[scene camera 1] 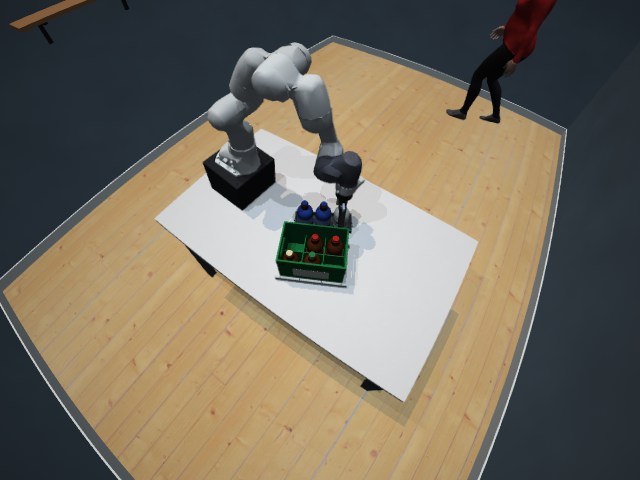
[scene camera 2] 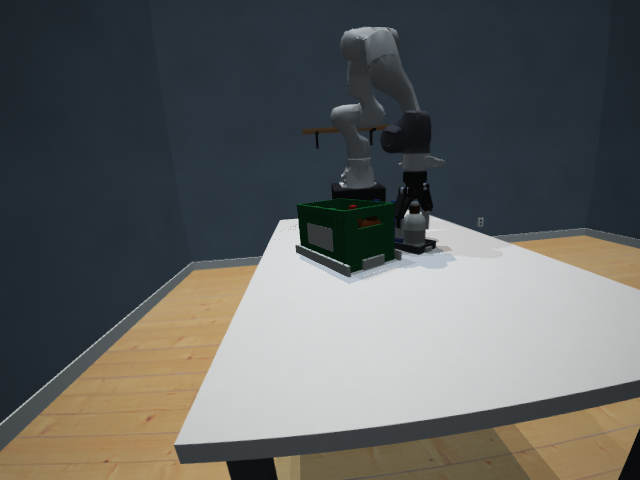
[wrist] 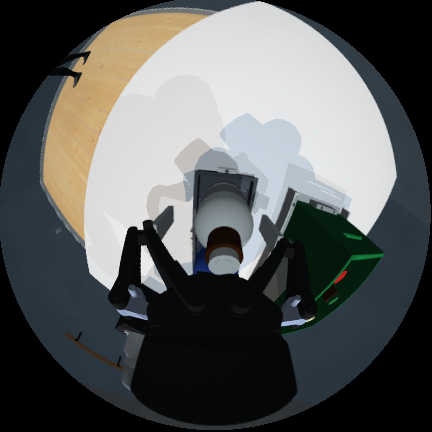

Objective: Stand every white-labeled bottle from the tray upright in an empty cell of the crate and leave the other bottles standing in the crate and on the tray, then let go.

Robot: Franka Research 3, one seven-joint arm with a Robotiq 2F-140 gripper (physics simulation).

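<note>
The white-labeled bottle (scene camera 1: 339,213) (scene camera 2: 414,228) (wrist: 224,217) stands upright at the end of the black tray (scene camera 2: 424,248) (wrist: 195,200). My gripper (scene camera 1: 343,219) (scene camera 2: 413,219) (wrist: 217,217) is open, its fingers low on either side of this bottle, with gaps visible in the wrist view. Two blue bottles (scene camera 1: 305,212) (scene camera 1: 323,213) stand on the tray beside it. The green crate (scene camera 1: 284,268) (scene camera 2: 374,245) (wrist: 315,237) holds two red-capped bottles (scene camera 1: 314,243) (scene camera 1: 334,244), a cream-capped bottle (scene camera 1: 289,255) and a green-capped bottle (scene camera 1: 312,256). Its back-left and front-right cells look empty in scene camera 1.
Grey strips (scene camera 1: 311,281) (scene camera 2: 321,260) edge the crate's base on the white table (scene camera 1: 403,268) (scene camera 2: 403,335). The crate stands close beside the tray. The robot's black base block (scene camera 1: 241,188) is at the table's far left. A person (scene camera 1: 524,36) stands beyond the table.
</note>
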